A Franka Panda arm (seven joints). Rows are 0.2 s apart.
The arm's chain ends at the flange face. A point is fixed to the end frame.
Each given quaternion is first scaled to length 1.
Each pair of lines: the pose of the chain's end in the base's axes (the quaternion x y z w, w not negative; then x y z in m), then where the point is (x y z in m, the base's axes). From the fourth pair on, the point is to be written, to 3 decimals.
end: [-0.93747 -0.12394 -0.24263 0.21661 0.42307 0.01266 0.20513]
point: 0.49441 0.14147 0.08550
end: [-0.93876 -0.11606 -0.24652 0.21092 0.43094 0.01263 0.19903]
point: 0.50534 0.13924 0.07892
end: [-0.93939 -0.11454 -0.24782 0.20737 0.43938 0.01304 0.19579]
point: 0.51472 0.13855 0.07511
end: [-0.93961 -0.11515 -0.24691 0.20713 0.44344 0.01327 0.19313]
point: 0.518 0.139 0.072
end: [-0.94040 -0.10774 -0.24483 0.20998 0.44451 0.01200 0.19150]
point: 0.520 0.138 0.071
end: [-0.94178 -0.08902 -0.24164 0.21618 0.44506 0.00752 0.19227]
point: 0.523 0.133 0.073
